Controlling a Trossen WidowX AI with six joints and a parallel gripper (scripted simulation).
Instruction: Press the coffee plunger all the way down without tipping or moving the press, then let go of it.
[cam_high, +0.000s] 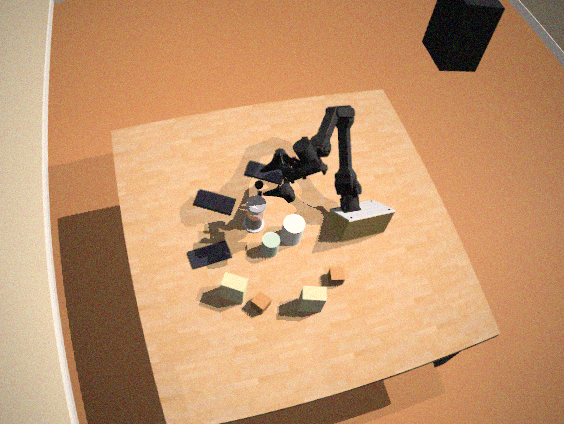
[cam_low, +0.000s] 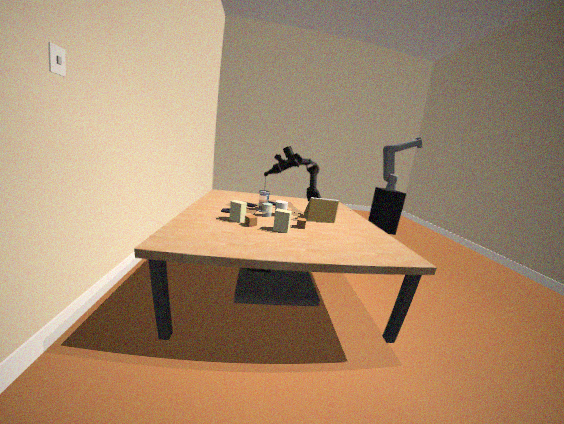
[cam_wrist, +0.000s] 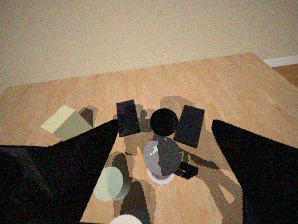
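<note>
Now: gripper tip 20 mm to the left of the coffee press and 140 mm above it. The rest, counted from my gripper tip: pale green cylinder: 30 mm behind, 120 mm to the left, 230 mm below; white cylinder: 120 mm behind, 70 mm to the left, 220 mm below.
</note>
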